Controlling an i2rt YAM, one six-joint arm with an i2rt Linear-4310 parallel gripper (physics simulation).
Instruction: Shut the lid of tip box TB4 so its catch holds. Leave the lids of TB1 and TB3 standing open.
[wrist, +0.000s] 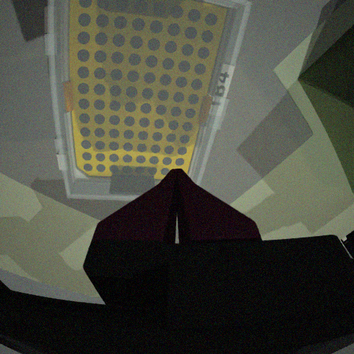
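Observation:
Tip box TB4 (59, 125) fills the upper left of the wrist view, with its yellow rack (122, 86) of round dark holes inside pale clear walls. Clear plastic lies over the rack and its right edge crosses the white TB4 label (221, 90). How far the lid is down, and whether its catch holds, I cannot tell. A grey tab (132, 183) shows at the near edge. My gripper (176, 177) is shut and empty, its dark red fingertips overlapping the box's near right part in the view; contact is not clear. TB1 and TB3 do not show by any label.
A dark green object (332, 95) stands at the right edge. Grey and pale green angular patches mark the surface around the box. A dark patch (31, 19) shows at the top left. The black gripper body covers the bottom of the view.

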